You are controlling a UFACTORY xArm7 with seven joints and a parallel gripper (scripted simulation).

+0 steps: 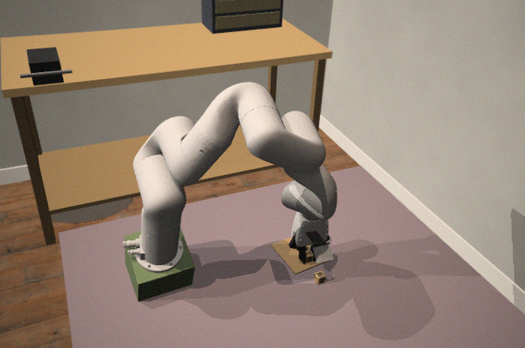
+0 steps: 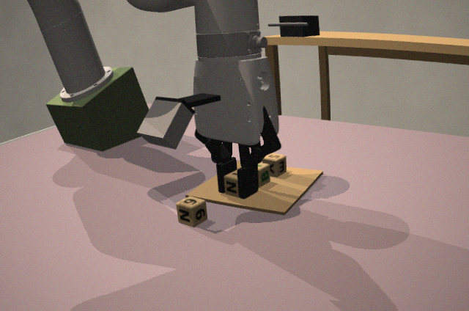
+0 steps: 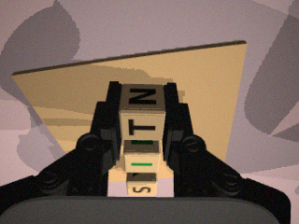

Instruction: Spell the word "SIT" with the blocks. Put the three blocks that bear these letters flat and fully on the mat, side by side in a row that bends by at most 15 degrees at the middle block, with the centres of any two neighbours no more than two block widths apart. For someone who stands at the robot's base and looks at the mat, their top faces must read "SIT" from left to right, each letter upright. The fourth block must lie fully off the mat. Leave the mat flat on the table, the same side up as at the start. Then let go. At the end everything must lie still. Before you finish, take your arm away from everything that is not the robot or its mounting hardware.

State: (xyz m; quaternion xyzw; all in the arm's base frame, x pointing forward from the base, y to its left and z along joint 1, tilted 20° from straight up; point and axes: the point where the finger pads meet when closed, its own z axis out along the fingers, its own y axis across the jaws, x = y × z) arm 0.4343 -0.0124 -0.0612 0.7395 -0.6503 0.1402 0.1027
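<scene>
My hand is 1 cm above the wooden block. From my hand the other things lie so: tan mat 4 cm to the left, 2 cm below.
</scene>
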